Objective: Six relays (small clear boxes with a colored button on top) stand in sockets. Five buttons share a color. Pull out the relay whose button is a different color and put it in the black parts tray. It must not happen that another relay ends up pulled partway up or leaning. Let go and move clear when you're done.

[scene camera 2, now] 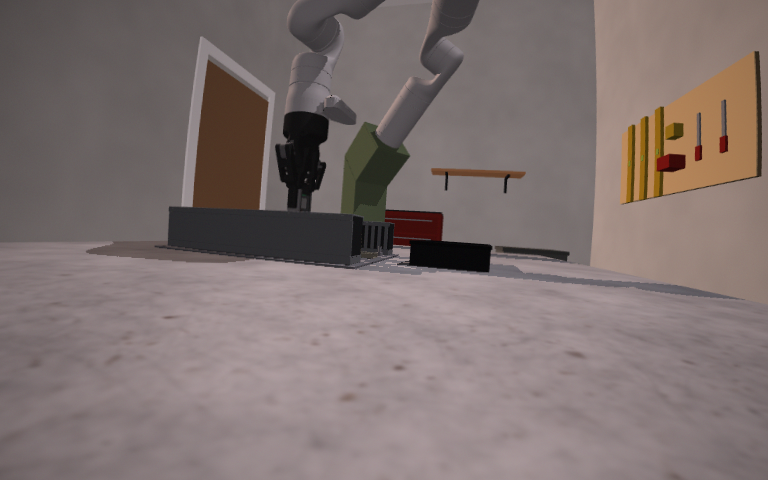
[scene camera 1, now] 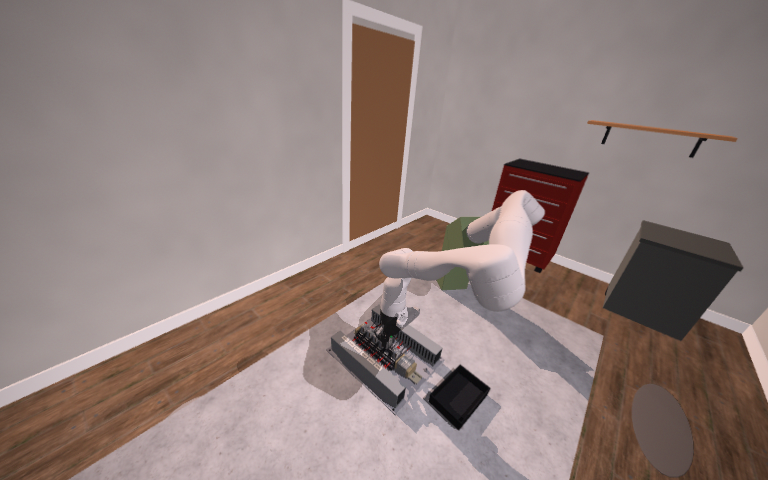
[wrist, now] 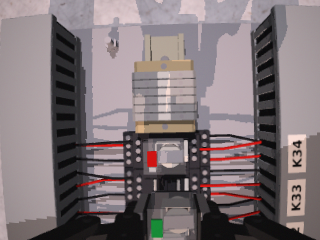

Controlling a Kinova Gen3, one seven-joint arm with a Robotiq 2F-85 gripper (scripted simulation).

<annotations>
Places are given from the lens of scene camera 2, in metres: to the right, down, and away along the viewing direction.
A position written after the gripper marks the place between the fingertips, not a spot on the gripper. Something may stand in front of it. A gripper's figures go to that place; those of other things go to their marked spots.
gripper (scene camera 2: 298,213): -0.14, -0.04, 0.51
black parts tray (scene camera 2: 429,253): 0.06, 0.02, 0.42
</annotations>
